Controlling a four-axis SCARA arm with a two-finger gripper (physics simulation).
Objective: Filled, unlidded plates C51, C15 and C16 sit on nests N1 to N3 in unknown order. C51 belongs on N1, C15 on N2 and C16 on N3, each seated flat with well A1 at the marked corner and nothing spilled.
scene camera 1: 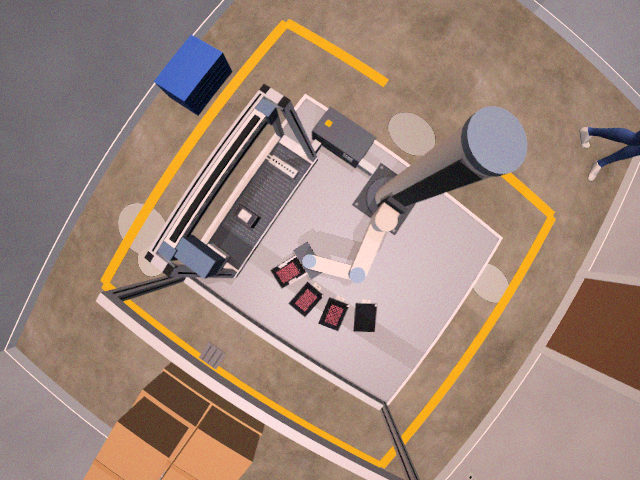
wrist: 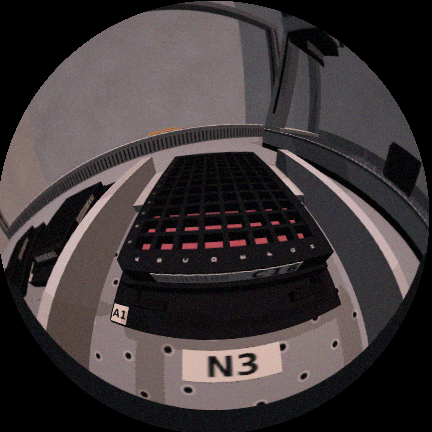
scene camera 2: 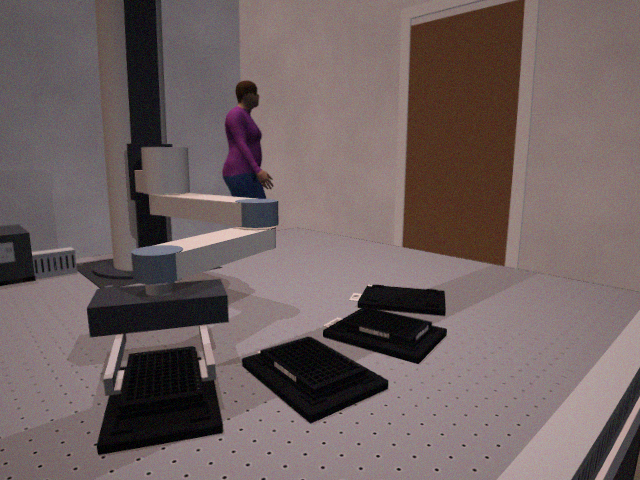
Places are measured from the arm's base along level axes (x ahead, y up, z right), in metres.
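Where they show: gripper, fingertip midpoint: [scene camera 1: 284, 275] [wrist: 215, 159] [scene camera 2: 161, 379].
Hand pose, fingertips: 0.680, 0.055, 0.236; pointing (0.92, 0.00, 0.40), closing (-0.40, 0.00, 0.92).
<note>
After its pixels a point has its place, as x, y, z.
The filled, unlidded plate C16 [scene camera 1: 288, 272] @[0.654, 0.051, 0.225] [scene camera 2: 161, 374] @[0.662, 0.051, 0.229] [wrist: 215, 261] @[0.606, 0.052, 0.199] is between the fingers of my gripper [scene camera 2: 160, 376] @[0.680, 0.055, 0.236] [wrist: 215, 159] @[0.680, 0.055, 0.236], which is shut on its sides. It is low over nest N3 [scene camera 2: 160, 427] @[0.719, 0.025, 0.257] [wrist: 225, 312] @[0.594, 0.025, 0.197] and looks level; whether it bears fully on the nest cannot be told. Its row A side is on the left in the wrist view, like the nest's A1 mark [wrist: 119, 314] @[0.609, 0.025, 0.147]. A filled plate [scene camera 1: 307, 298] @[0.717, 0.037, 0.058] [scene camera 2: 312, 362] @[0.734, 0.036, 0.059] lies on the nest beside it, another [scene camera 1: 334, 313] @[0.703, 0.036, -0.114] [scene camera 2: 395, 325] @[0.732, 0.038, -0.119] on the nest beyond. Their labels are too small to read. Red liquid shows in the wells.
A fourth nest [scene camera 1: 365, 316] @[0.622, 0.024, -0.274] [scene camera 2: 402, 299] @[0.641, 0.025, -0.262] stands bare at the end of the arc. A gantry machine [scene camera 1: 217, 178] @[0.443, 0.510, 0.631] with a dark deck stands along one table side. A grey box [scene camera 1: 343, 135] @[-0.109, 0.128, 0.398] [scene camera 2: 14, 254] @[-0.035, 0.081, 0.285] is near the arm's column [scene camera 1: 429, 165] @[0.049, 0.693, 0.057] [scene camera 2: 116, 134] @[0.044, 0.351, 0.061]. A person [scene camera 2: 242, 139] stands behind the table.
</note>
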